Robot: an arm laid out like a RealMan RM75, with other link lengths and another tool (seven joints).
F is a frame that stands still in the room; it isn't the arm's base.
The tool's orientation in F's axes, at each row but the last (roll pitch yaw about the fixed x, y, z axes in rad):
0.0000 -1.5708 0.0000
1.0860 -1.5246 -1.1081
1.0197 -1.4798 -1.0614
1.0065 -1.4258 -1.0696
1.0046 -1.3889 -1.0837
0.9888 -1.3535 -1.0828
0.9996 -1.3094 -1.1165
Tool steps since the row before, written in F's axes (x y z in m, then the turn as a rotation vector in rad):
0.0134 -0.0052 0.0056 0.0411 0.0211 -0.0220
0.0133 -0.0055 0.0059 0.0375 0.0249 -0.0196
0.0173 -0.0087 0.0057 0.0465 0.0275 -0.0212
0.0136 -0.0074 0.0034 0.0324 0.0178 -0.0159
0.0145 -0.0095 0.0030 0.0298 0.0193 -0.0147
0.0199 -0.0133 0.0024 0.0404 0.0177 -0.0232
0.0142 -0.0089 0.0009 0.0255 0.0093 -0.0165
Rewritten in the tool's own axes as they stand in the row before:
0.0056 -0.0052 -0.0134 -0.0220 0.0211 -0.0411
0.0064 -0.0050 -0.0133 -0.0198 0.0249 -0.0374
0.0071 -0.0075 -0.0173 -0.0212 0.0278 -0.0463
0.0052 -0.0060 -0.0137 -0.0157 0.0179 -0.0324
0.0057 -0.0077 -0.0148 -0.0150 0.0193 -0.0296
0.0069 -0.0105 -0.0205 -0.0219 0.0173 -0.0413
0.0045 -0.0066 -0.0148 -0.0152 0.0087 -0.0265

